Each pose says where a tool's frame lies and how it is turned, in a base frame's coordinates. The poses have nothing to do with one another.
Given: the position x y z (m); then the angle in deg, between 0 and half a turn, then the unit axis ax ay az.
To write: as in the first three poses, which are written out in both.
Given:
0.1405 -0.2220 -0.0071 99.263 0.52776 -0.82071 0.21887
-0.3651 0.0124 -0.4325 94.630 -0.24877 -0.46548 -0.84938
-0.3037 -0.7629 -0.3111 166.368 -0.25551 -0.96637 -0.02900
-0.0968 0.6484 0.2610 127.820 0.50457 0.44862 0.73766
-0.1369 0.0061 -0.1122 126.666 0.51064 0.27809 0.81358
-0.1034 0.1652 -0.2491 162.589 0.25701 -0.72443 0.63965
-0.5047 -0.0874 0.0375 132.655 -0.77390 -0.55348 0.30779
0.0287 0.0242 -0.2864 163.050 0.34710 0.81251 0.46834
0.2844 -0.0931 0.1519 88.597 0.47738 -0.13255 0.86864
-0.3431 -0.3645 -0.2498 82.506 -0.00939 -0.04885 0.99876
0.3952 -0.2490 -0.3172 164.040 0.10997 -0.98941 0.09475
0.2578 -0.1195 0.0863 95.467 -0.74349 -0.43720 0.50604
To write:
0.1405 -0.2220 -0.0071 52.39 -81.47 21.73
-0.3651 0.0124 -0.4325 -23.54 -44.05 -80.38
-0.3037 -0.7629 -0.3111 -42.51 -160.77 -4.82
-0.0968 0.6484 0.2610 64.49 57.34 94.29
-0.1369 0.0061 -0.1122 64.68 35.22 103.05
-0.1034 0.1652 -0.2491 41.79 -117.78 104.00
-0.5047 -0.0874 0.0375 -102.66 -73.42 40.83
0.0287 0.0242 -0.2864 56.59 132.48 76.36
0.2844 -0.0931 0.1519 42.29 -11.74 76.96
-0.3431 -0.3645 -0.2498 -0.77 -4.03 82.40
0.3952 -0.2490 -0.3172 18.04 -162.30 15.54
0.2578 -0.1195 0.0863 -70.98 -41.74 48.31

